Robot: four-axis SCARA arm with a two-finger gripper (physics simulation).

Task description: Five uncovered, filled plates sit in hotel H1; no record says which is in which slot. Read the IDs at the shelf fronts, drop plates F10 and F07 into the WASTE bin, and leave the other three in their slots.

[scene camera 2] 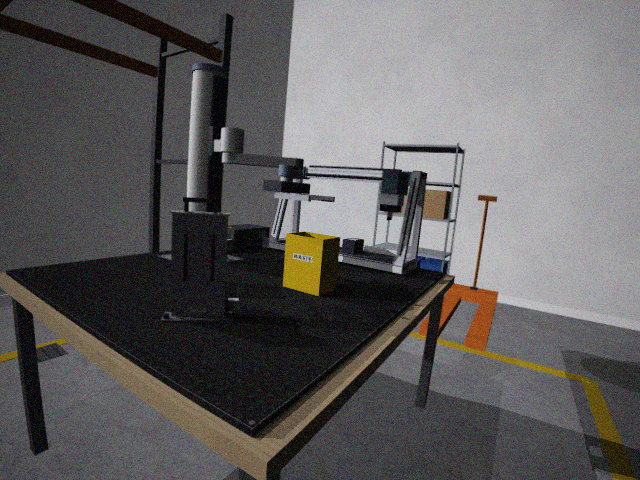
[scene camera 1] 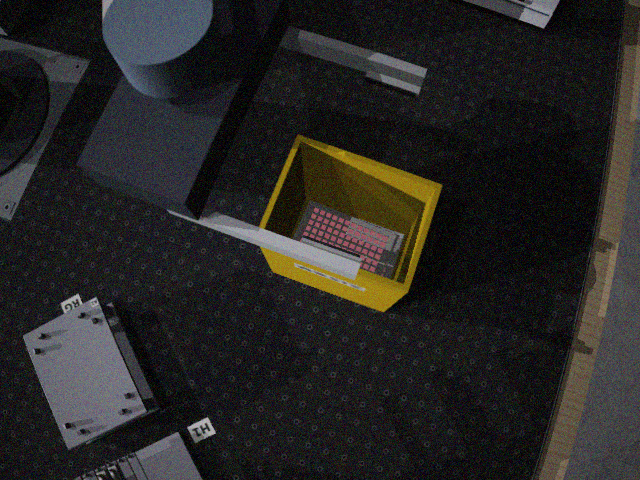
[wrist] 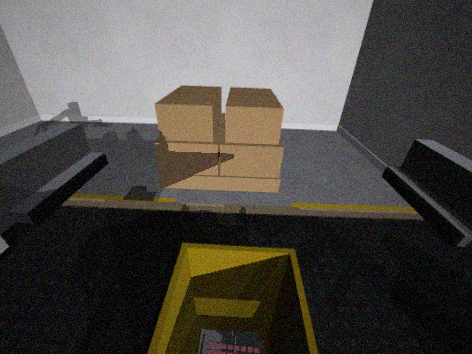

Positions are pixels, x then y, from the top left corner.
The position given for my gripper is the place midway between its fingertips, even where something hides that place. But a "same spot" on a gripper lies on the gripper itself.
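My gripper is there for me in scene camera 2 [322, 199]. Scene camera 1 shows my gripper too, and so does the wrist view; on my gripper, [scene camera 1: 384, 71] and [wrist: 34, 176] are one and the same spot.
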